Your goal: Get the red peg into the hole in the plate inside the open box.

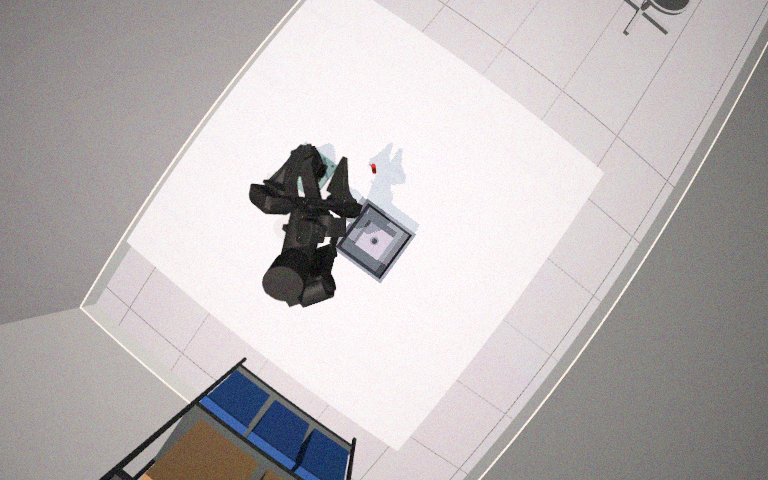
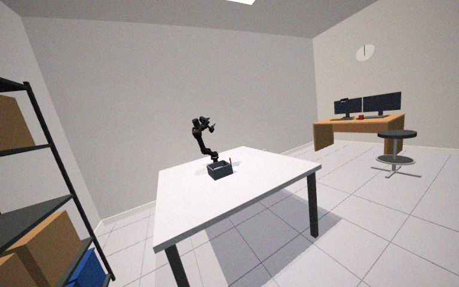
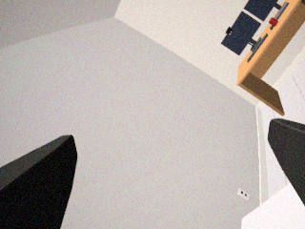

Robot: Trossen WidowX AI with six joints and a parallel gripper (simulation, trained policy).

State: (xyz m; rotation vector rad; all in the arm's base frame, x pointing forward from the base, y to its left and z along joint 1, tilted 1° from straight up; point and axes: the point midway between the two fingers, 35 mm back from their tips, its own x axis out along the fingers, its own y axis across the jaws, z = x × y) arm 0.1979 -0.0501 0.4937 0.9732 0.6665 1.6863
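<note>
Now: gripper tip 120 mm to the right of the red peg and 480 mm above it. The rest, counted from my gripper tip: dark grey box (120 mm ahead, 100 mm to the right, 490 mm below); then pale plate (120 mm ahead, 100 mm to the right, 470 mm below).
</note>
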